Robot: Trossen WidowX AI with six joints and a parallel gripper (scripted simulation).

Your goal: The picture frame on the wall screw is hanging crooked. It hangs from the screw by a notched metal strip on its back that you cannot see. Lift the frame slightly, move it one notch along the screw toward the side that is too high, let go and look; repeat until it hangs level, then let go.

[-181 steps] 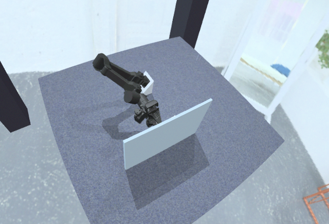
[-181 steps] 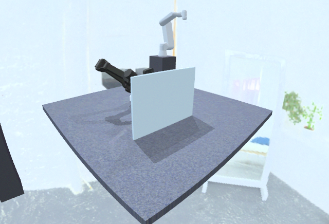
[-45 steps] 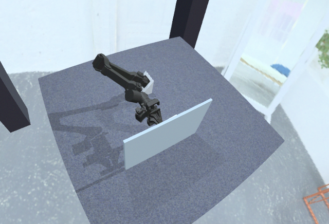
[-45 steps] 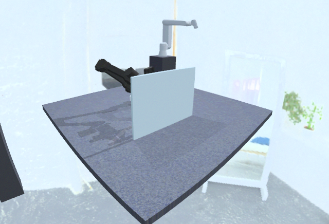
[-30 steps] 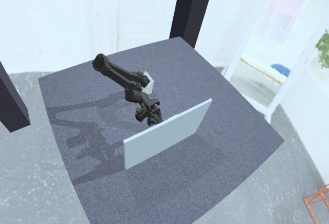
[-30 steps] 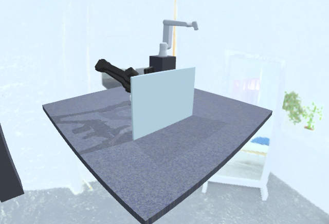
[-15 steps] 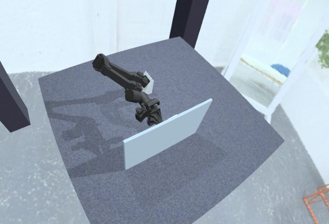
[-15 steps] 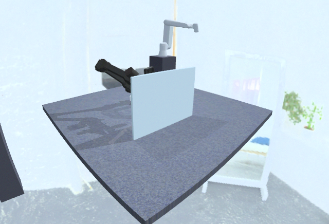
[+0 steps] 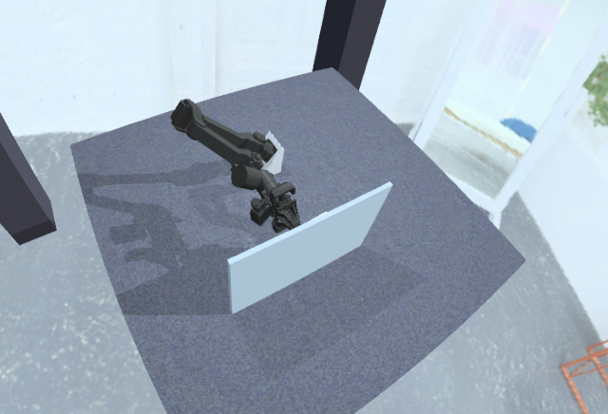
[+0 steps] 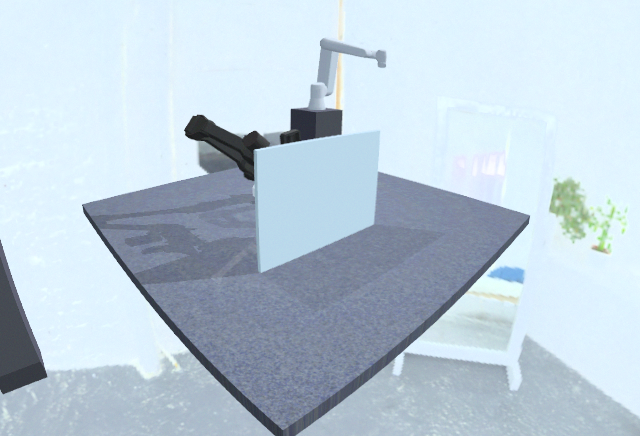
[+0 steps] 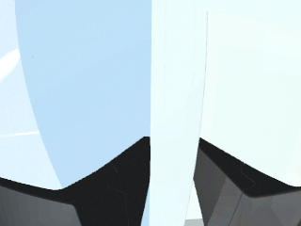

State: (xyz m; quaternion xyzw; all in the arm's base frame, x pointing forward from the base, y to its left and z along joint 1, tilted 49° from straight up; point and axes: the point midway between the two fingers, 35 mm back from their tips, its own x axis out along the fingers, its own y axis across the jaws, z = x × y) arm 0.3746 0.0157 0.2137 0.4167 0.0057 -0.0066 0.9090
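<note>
The picture frame lies 10 mm ahead of my gripper tip, 10 mm to the left of it and 50 mm below it. Also, from my gripper tip: wall panel 20 mm ahead, 20 mm to the left, 70 mm below.
</note>
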